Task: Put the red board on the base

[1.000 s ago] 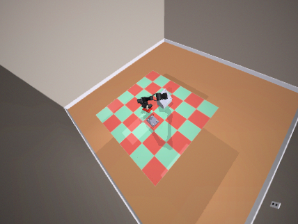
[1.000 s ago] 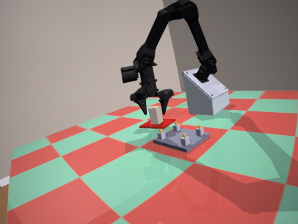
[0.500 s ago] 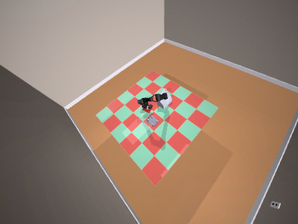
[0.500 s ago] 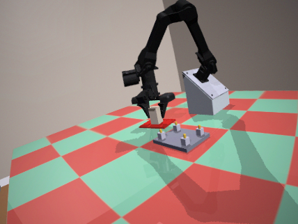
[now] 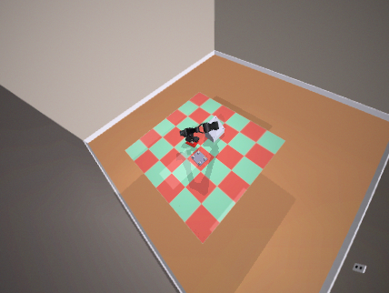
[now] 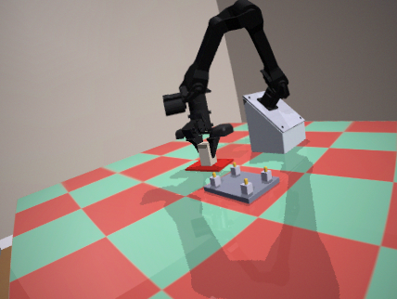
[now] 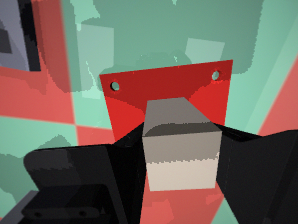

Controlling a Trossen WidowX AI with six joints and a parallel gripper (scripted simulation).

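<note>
The grey base is 210 mm to the left of my gripper tip, 90 mm ahead of it and 20 mm below it. Round my gripper tip: flat red board (right at my gripper tip).
</note>
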